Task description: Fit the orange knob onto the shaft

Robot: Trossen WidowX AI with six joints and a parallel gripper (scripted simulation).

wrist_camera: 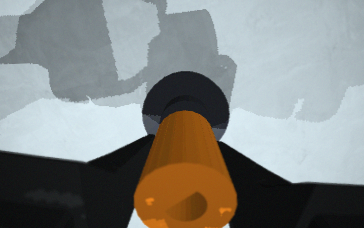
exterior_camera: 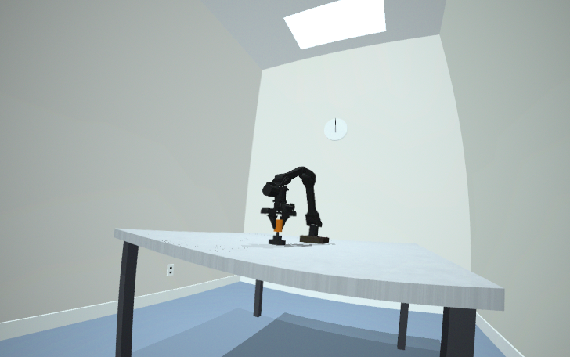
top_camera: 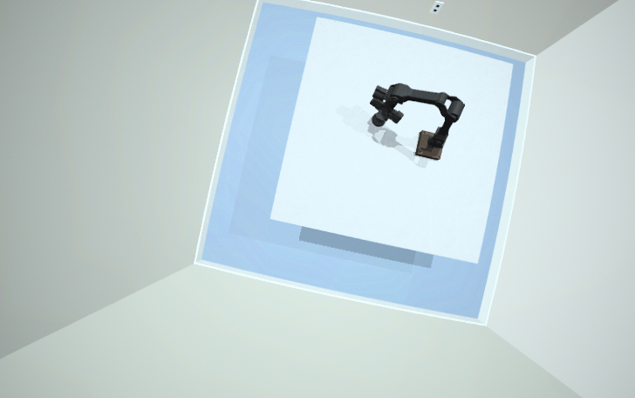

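Now: the orange knob 2 cm above my gripper tip. Also, from my gripper tip: round dark pedestal: 4 cm below.
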